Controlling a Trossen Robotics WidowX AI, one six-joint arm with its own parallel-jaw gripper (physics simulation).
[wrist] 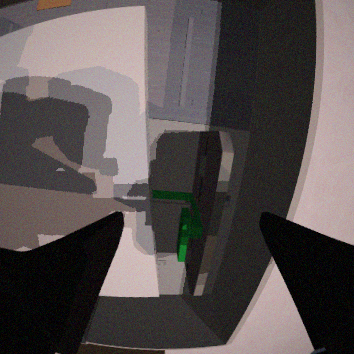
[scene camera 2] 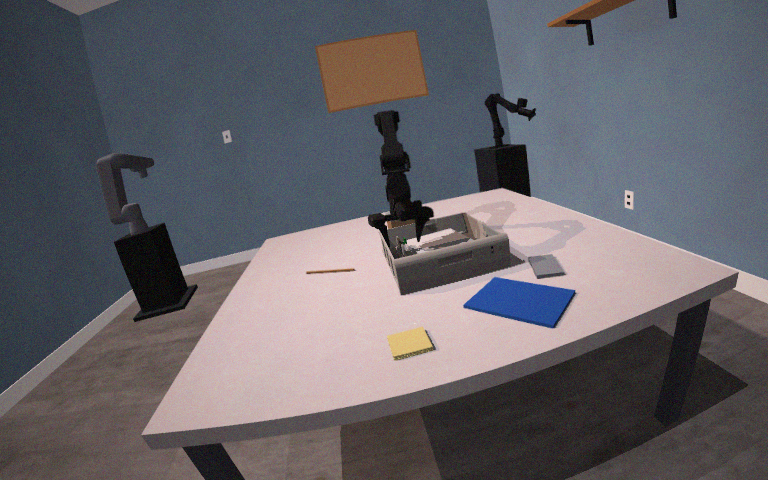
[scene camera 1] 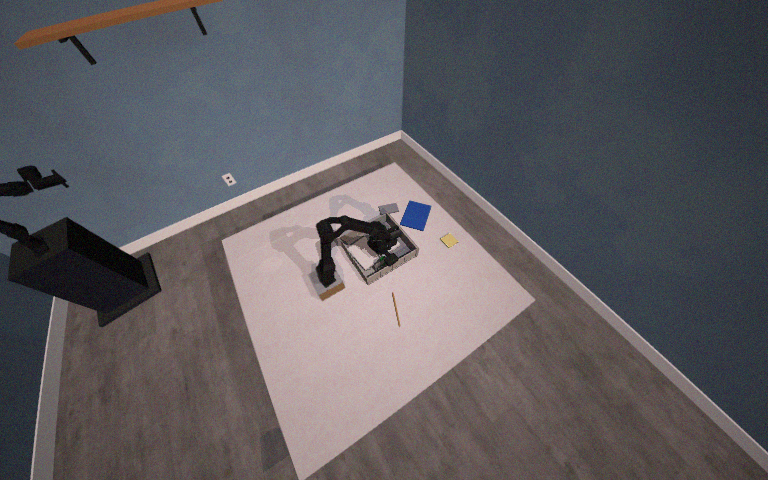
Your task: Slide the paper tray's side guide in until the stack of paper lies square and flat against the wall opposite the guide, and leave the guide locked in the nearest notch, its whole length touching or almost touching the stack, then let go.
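Places are measured from the arm's base along level axes (x left, y back, z up), in millimetres.
Pixels of known places: gripper, fingertip midpoint: (wrist: 192, 219) (scene camera 2: 403, 244) (scene camera 1: 383, 259); arm's base, link origin: (scene camera 1: 327, 279).
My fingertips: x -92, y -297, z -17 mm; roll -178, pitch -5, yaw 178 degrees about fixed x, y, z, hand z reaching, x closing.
Ahead of a thing's pixels: the offset from my fingertips to its top centre.
The grey paper tray @(dx +92, dy -39, dz +30 mm) (scene camera 1: 393, 272) (scene camera 2: 453, 267) (wrist: 280, 100) stands on the table. The white paper stack @(dx +116, dy -20, dz -26 mm) (scene camera 2: 433, 237) (wrist: 122, 45) lies inside it, its near long edge looking straight in the wrist view. The side guide's green latch @(dx +10, dy +4, dz +15 mm) (wrist: 192, 220) stands beside that edge; the guide's thin plate is hard to make out in shadow and seems close along the stack. The stack's far edge and the wall opposite the guide do not show in the wrist view. My gripper (scene camera 2: 403, 242) (wrist: 192, 219) is open and empty, one finger over the paper side, the other over the tray's wall, the latch between them in view.
A pencil @(dx -228, dy +119, dz -59 mm) (scene camera 1: 395, 309) (scene camera 2: 330, 271) lies beside the tray. A blue book @(dx +134, dy -385, dz -58 mm) (scene camera 1: 416, 215) (scene camera 2: 519, 301), a yellow pad @(dx -134, dy -393, dz -55 mm) (scene camera 1: 449, 240) (scene camera 2: 410, 343) and a grey slab @(dx +288, dy -289, dz -56 mm) (scene camera 1: 388, 208) (scene camera 2: 546, 266) lie on the table's other sides of the tray.
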